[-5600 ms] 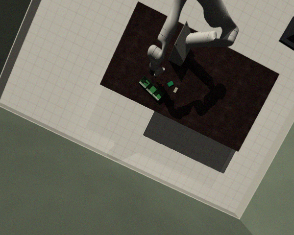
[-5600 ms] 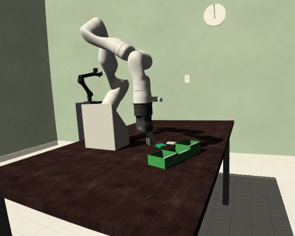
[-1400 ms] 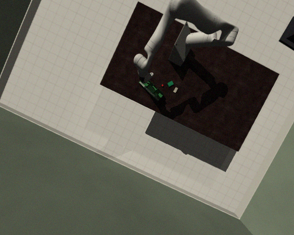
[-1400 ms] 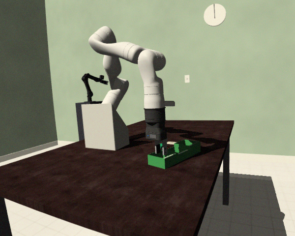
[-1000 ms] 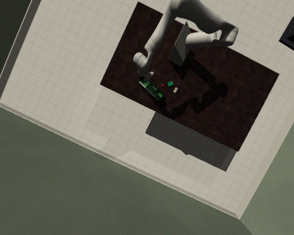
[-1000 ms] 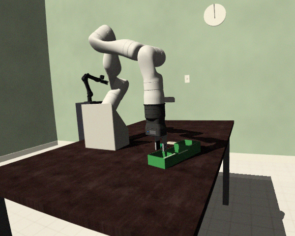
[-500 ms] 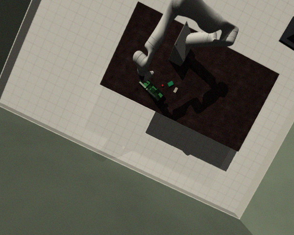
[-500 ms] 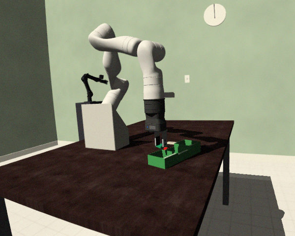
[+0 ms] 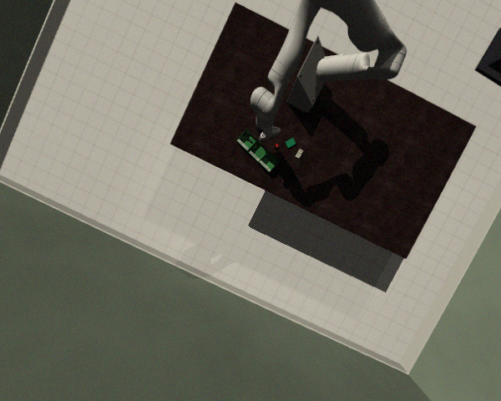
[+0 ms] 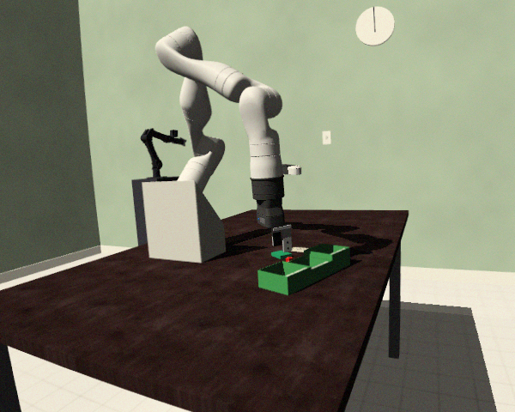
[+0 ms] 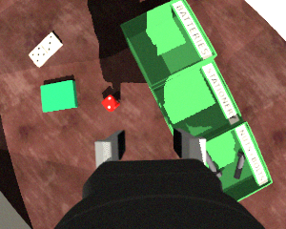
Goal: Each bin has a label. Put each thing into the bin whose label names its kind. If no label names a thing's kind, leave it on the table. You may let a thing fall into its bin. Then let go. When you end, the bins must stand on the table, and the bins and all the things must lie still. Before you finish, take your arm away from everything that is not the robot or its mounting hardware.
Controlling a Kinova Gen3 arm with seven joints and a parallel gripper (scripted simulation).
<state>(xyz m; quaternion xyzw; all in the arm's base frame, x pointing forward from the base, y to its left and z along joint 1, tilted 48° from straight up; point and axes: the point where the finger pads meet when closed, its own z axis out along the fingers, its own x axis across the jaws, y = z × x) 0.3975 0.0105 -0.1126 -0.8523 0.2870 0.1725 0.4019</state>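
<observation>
Now: the teal block 70 mm behind my hand, 130 mm to the left of it and 70 mm below it. From my hand the other things lie so: white dotted tile: 40 mm behind, 200 mm to the left, 70 mm below; then three-compartment green bin row: 70 mm ahead, 10 mm to the right, 50 mm below; then red die: 10 mm behind, 70 mm to the left, 70 mm below.
</observation>
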